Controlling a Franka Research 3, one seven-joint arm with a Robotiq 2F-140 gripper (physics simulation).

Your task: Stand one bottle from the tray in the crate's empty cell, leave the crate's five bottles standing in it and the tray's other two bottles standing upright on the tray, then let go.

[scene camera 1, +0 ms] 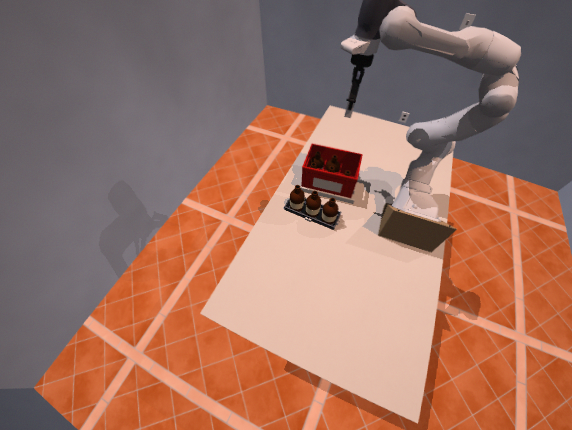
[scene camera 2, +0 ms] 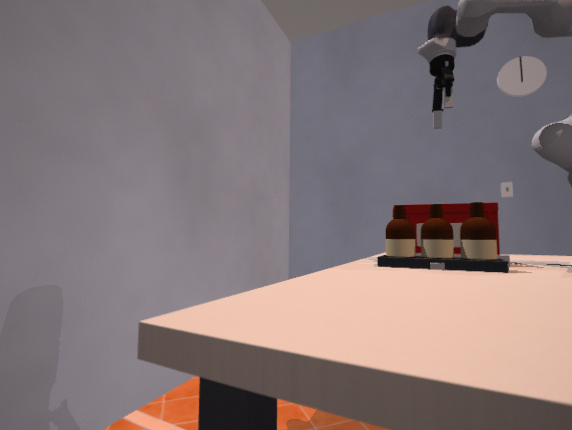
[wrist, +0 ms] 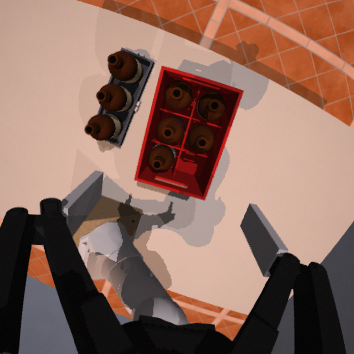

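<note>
A red crate (scene camera 1: 307, 177) (scene camera 2: 457, 210) (wrist: 149, 123) stands on the table with five brown bottles upright in it. In the wrist view its empty cell (wrist: 186, 167) is at the lower right, on the side away from the tray. Three brown bottles with cream labels, left (scene camera 1: 297, 197) (scene camera 2: 400, 237) (wrist: 122, 66), middle (scene camera 1: 313, 202) (scene camera 2: 437, 237) (wrist: 114, 97) and right (scene camera 1: 330, 210) (scene camera 2: 478, 237) (wrist: 103, 127) in the scene views, stand upright on the black tray (scene camera 2: 410, 263) (wrist: 142, 82). My gripper (scene camera 1: 349, 111) (scene camera 2: 443, 111) (wrist: 175, 200) is wide open and empty, high above the table beyond the crate.
The tray lies beside the crate's labelled long side, with a narrow gap. The arm's base stands on the table (scene camera 1: 320, 280) (scene camera 2: 325, 310) (wrist: 275, 145) to the right in scene camera 1, beside a brown slanted board (scene camera 1: 415, 230). A grey wall (scene camera 1: 125, 75) rises at the left.
</note>
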